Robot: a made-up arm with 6 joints.
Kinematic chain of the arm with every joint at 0, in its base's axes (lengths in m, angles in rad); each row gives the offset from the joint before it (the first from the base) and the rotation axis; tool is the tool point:
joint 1: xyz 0 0 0.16 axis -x
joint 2: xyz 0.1 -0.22 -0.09 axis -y
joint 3: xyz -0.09 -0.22 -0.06 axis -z
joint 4: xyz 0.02 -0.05 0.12 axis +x
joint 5: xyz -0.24 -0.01 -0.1 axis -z
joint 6: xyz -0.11 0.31 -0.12 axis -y
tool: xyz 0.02 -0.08 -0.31
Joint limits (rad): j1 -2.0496..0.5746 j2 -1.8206..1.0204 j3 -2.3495..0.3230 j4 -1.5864..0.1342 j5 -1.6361..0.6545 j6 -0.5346..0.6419
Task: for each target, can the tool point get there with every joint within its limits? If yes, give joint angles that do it. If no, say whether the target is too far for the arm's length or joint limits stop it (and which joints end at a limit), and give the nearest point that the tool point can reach.
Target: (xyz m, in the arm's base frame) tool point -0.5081 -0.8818 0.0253
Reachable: yes | joints 0.1344 -0.5349 -0.7630 -0.0048 -0.7856 -0.4395
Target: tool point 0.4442 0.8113 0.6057
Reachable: no: joint limits stop it (at a limit: joint 1, joint 2, joint 3) | nearest point 0.2421 0.6954 0.3694 | short by 0.332 m
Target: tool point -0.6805 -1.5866 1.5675
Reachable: no: too far | nearest point -0.2825 -0.9051 0.8777 | short by 1.048 m
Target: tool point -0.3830 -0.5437 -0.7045
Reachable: yes | joints -1.2272 -0.9383 -0.1127 -1.1926 -0.5708 -0.3320
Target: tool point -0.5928 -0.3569 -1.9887
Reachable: no: too far | nearest point -0.2410 -0.1972 -1.0274 | short by 1.036 m
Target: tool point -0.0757 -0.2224 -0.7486
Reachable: yes | joints -0.5222 0.4205 -0.3227 -0.4313 -0.7865 0.4157
